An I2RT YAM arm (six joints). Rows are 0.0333 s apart.
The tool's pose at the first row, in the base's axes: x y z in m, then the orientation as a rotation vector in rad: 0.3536, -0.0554, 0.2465, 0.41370, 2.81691, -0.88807
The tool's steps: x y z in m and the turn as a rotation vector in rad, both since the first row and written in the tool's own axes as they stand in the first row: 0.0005, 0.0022, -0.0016, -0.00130, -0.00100, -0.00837; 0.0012, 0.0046, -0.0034, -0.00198, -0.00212, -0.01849; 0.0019, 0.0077, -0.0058, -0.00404, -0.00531, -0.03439; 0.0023, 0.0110, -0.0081, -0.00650, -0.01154, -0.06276; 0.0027, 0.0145, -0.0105, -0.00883, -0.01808, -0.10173; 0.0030, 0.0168, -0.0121, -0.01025, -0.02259, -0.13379; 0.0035, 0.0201, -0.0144, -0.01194, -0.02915, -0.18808; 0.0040, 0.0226, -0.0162, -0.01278, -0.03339, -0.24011; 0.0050, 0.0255, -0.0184, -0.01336, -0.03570, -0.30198; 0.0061, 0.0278, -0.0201, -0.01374, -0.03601, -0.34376; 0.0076, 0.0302, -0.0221, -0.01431, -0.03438, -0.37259
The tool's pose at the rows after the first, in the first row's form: 0.3537, -0.0526, 0.2465, 0.40147, 2.82021, -0.88779; 0.3536, -0.0496, 0.2465, 0.38683, 2.82394, -0.88873; 0.3538, -0.0456, 0.2466, 0.36287, 2.82867, -0.88866; 0.3543, -0.0416, 0.2466, 0.31987, 2.83579, -0.89014; 0.3548, -0.0373, 0.2466, 0.26180, 2.84619, -0.89350; 0.3551, -0.0345, 0.2466, 0.21432, 2.85463, -0.89678; 0.3555, -0.0305, 0.2466, 0.13407, 2.86814, -0.90295; 0.3557, -0.0274, 0.2466, 0.05767, 2.88094, -0.90954; 0.3555, -0.0236, 0.2466, -0.03268, 2.89634, -0.91743; 0.3550, -0.0206, 0.2465, -0.09367, 2.90653, -0.92241; 0.3542, -0.0172, 0.2464, -0.13528, 2.91481, -0.92530
